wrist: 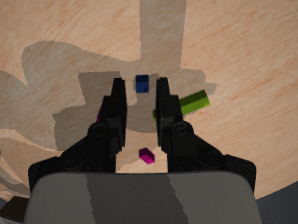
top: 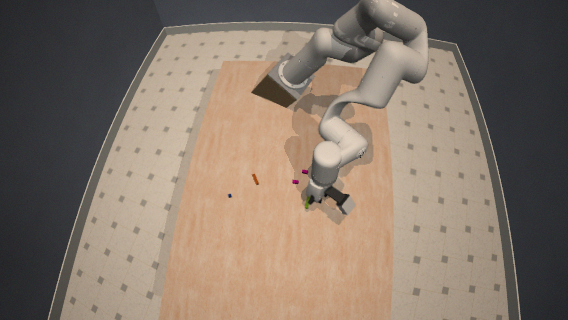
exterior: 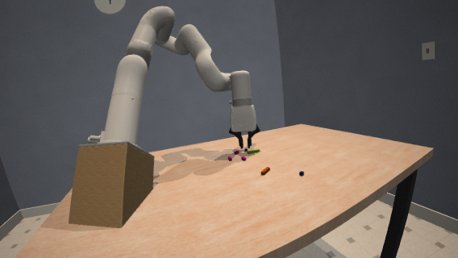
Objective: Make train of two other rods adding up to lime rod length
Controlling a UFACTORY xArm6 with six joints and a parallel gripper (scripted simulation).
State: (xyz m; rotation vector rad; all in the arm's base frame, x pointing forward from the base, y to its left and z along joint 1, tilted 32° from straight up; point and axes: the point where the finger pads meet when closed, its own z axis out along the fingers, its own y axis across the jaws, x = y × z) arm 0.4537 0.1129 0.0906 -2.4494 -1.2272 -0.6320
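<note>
My hand is 20 mm short of the lime rod, 40 mm to the left of it and 30 mm above it. The rest, counted from my hand: orange rod (50 mm behind, 230 mm to the right, 30 mm below).
</note>
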